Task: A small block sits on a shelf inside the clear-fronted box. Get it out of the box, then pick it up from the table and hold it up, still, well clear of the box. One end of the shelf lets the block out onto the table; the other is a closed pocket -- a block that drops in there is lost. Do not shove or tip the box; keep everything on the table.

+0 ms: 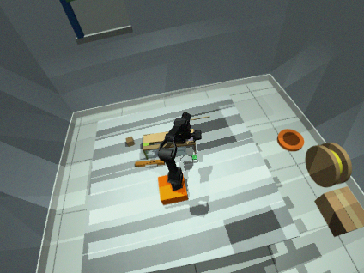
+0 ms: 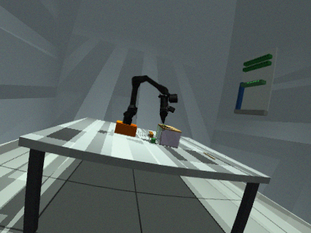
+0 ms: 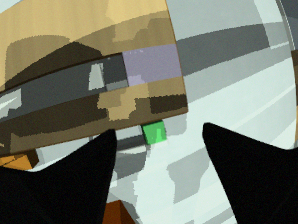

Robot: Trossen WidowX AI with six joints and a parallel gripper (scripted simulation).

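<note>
Right now the green block is 14 cm below my gripper tip and 5 cm behind it. Round my gripper tip: tan block: 42 cm to the left, 30 cm ahead, 13 cm below; thin stick: 32 cm ahead, 21 cm to the right, 16 cm below; box: 14 cm to the left, 10 cm below, 7 cm ahead.
</note>
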